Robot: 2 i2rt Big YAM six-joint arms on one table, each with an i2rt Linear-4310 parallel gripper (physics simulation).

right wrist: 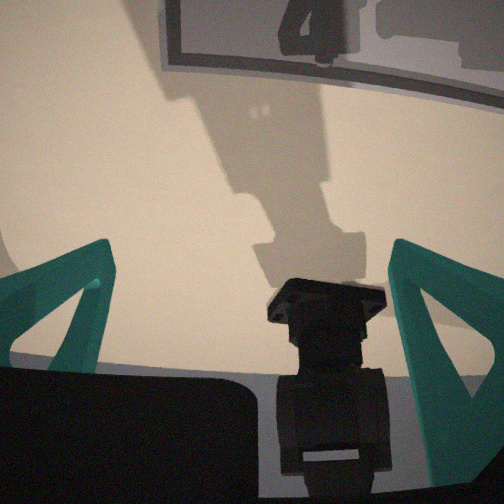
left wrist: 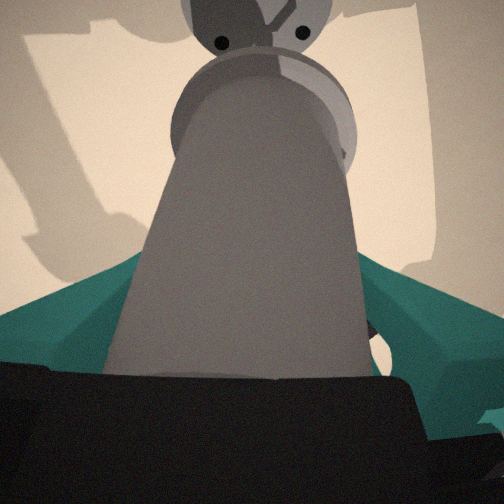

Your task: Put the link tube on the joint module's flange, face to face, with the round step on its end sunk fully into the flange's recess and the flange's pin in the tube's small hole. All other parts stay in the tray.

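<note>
In the left wrist view my left gripper (left wrist: 250, 260) is shut on the grey link tube (left wrist: 250, 240), which runs away from the camera between the teal fingers. The tube's far end carries a wide collar (left wrist: 265, 100). Just beyond the collar is a round grey face with two dark holes (left wrist: 257, 25), which looks like the joint module's flange. I cannot tell whether the two touch. In the right wrist view my right gripper (right wrist: 250, 250) is open and empty. A dark blocky part with a wide top plate (right wrist: 327, 350) stands between its fingers, nearer the right one.
A grey tray with a dark rim (right wrist: 340, 50) lies at the far edge of the right wrist view, with a dark part (right wrist: 315, 30) inside it. Arm shadows fall across the beige table.
</note>
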